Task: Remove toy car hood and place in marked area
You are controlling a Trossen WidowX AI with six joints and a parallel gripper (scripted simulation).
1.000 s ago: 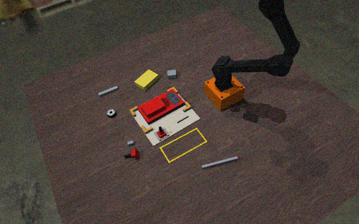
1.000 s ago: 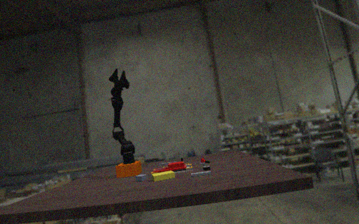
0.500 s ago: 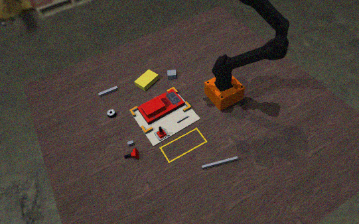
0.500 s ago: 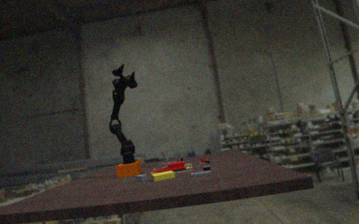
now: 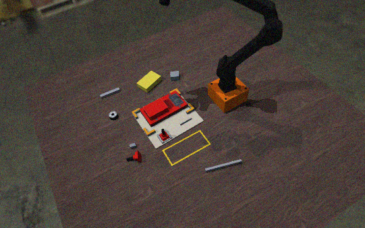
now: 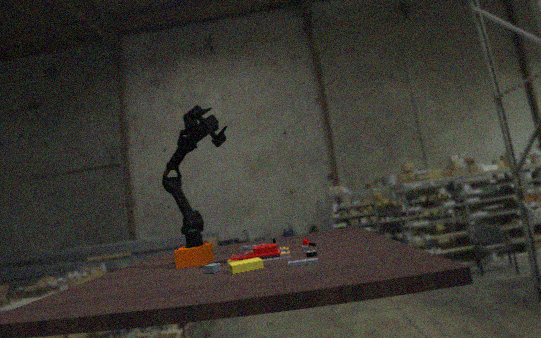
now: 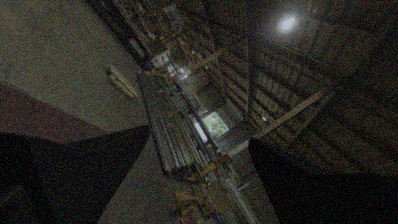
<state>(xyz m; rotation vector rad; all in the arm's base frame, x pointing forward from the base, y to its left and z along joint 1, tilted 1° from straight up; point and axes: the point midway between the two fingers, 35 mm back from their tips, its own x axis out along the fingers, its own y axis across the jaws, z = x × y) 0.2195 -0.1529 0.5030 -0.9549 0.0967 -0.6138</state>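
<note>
Now: the red hood 90 mm ahead of my gripper tip, 120 mm to the left of it and 540 mm below it. The rest, counted from my gripper tip: grey cube 80 mm behind, 50 mm to the right, 570 mm below; yellow block 50 mm ahead, 70 mm to the right, 570 mm below; short grey bar 250 mm ahead, 100 mm to the right, 580 mm below.
</note>
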